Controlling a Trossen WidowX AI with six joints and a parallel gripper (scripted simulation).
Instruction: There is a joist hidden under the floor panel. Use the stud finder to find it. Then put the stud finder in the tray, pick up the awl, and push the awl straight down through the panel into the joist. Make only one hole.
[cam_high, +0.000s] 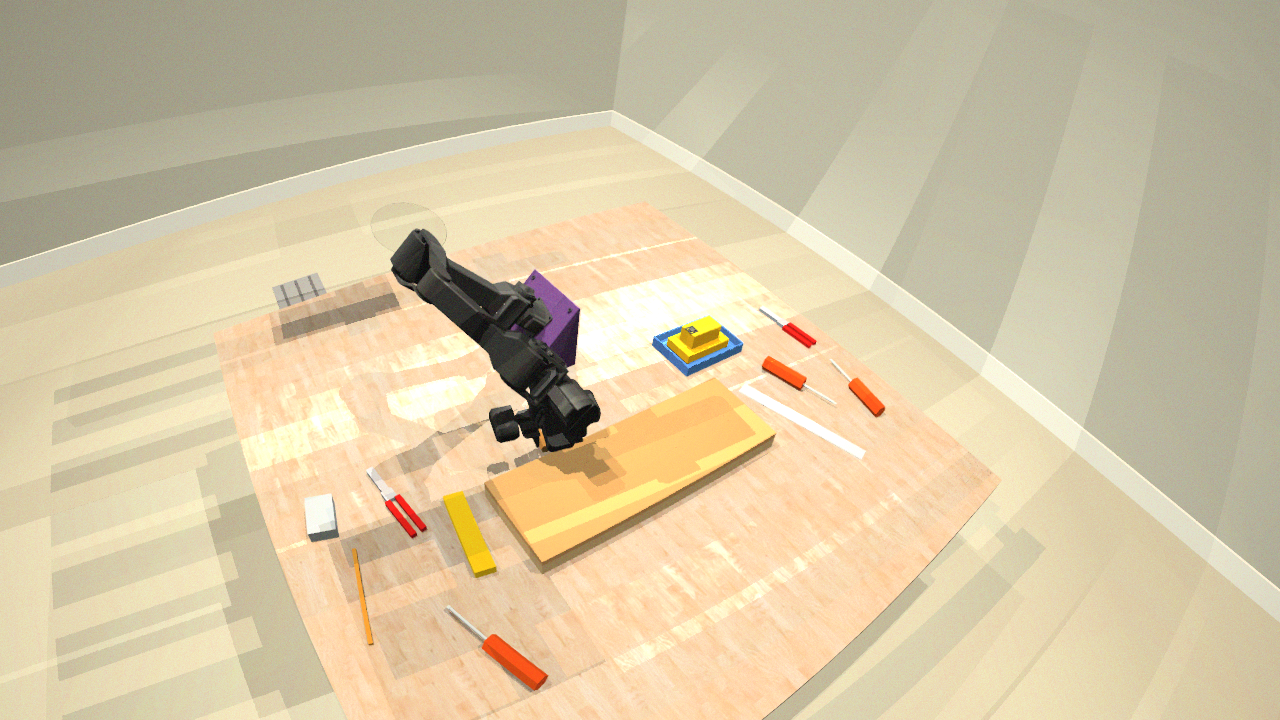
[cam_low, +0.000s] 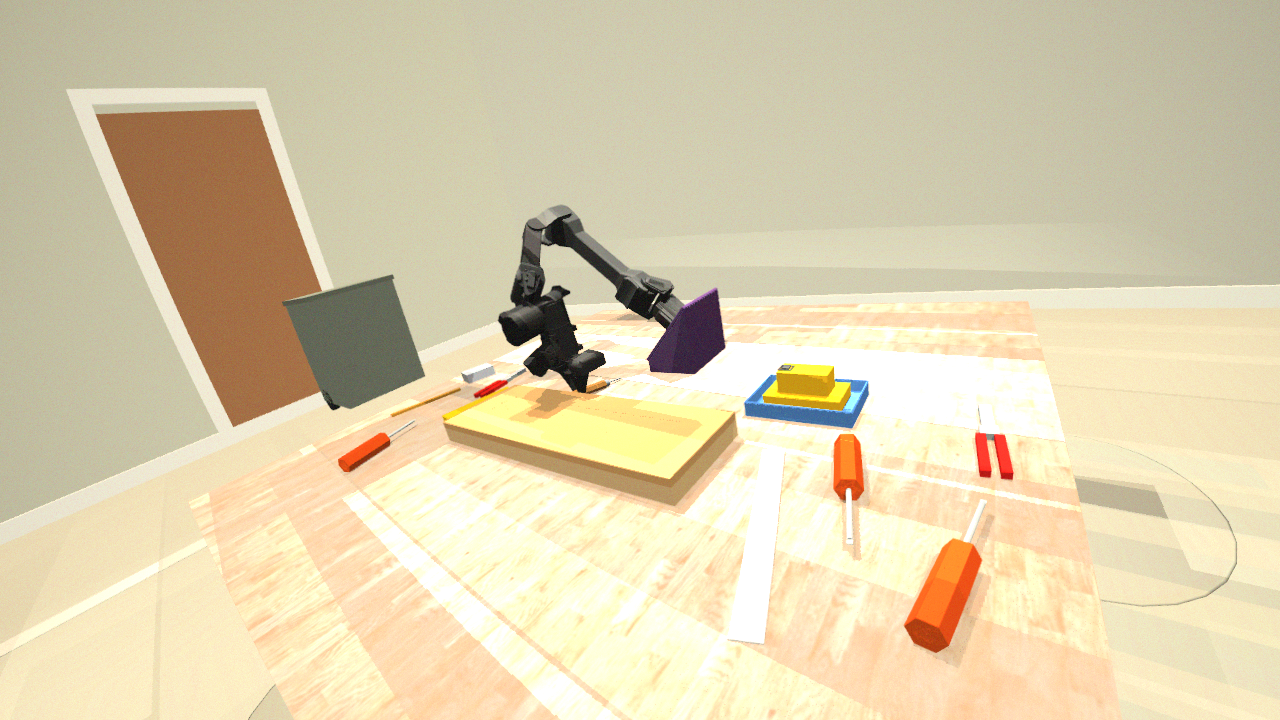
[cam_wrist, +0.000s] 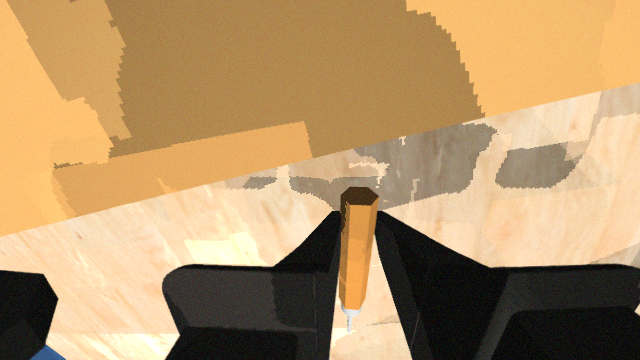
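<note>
Now: gripper tip 60 mm past the awl and 10 mm to the right of it. Also, from my gripper tip: yellow level (130 mm ahead, 200 mm to the right); then grey block (10 mm ahead, 430 mm to the right); then yellow stud finder (120 mm behind, 410 mm to the left, 40 mm above).
</note>
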